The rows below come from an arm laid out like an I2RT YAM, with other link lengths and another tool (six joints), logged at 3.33 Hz.
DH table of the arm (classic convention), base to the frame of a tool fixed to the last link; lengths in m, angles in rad. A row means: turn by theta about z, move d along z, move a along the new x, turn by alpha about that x. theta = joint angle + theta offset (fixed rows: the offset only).
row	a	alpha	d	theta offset
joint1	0.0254	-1.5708	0.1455	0
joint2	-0.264	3.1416	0	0
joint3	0.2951	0	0	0.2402
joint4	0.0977	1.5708	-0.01	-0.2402
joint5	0	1.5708	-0.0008	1.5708
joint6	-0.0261	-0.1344	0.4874	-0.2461
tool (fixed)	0	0	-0.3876	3.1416
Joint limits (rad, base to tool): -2.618..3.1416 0..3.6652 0..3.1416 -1.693..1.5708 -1.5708..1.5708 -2.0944..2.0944
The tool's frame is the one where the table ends.
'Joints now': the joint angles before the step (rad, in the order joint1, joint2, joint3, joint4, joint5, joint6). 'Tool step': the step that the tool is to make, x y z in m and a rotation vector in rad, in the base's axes. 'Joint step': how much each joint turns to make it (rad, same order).
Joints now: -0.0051, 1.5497, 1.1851, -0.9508, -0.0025, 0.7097
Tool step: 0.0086, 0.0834, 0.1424, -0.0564, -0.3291, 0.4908
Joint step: 0.1264, -0.0907, 0.2590, -0.0374, -0.0779, -0.3637
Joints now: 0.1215, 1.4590, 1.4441, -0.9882, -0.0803, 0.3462
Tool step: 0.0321, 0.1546, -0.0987, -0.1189, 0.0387, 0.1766
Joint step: 0.3369, 0.3275, 0.0487, 0.2071, 0.1698, 0.0855
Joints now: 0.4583, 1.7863, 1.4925, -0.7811, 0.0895, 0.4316
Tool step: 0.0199, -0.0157, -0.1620, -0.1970, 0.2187, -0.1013
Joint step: -0.0168, 0.3304, -0.0003, 0.0405, 0.1060, 0.0515
